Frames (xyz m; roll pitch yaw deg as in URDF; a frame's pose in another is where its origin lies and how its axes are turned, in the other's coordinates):
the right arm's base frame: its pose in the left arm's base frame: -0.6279 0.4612 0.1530 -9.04 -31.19 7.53
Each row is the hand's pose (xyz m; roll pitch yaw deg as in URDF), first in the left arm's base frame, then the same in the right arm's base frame.
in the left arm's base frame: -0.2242 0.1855 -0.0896 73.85 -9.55 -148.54
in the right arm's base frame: 0.1858 -0.2599 -0.4424 49.23 -32.57 -144.39
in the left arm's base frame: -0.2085 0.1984 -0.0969 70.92 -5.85 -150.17
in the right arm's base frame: 0.1968 -0.2470 -0.4557 47.88 -29.84 -147.87
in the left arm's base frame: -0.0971 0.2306 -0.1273 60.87 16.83 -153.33
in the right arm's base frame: 0.2791 -0.2164 -0.5373 42.16 -9.70 -159.54
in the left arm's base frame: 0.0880 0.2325 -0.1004 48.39 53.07 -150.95
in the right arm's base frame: 0.4503 -0.2272 -0.6121 26.76 25.09 -170.10
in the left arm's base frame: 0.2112 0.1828 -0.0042 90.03 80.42 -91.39
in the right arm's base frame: 0.5990 -0.2953 -0.6002 7.11 57.75 -176.57
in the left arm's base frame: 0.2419 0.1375 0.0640 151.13 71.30 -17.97
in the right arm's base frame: 0.6553 -0.3508 -0.5628 -10.09 75.91 176.57
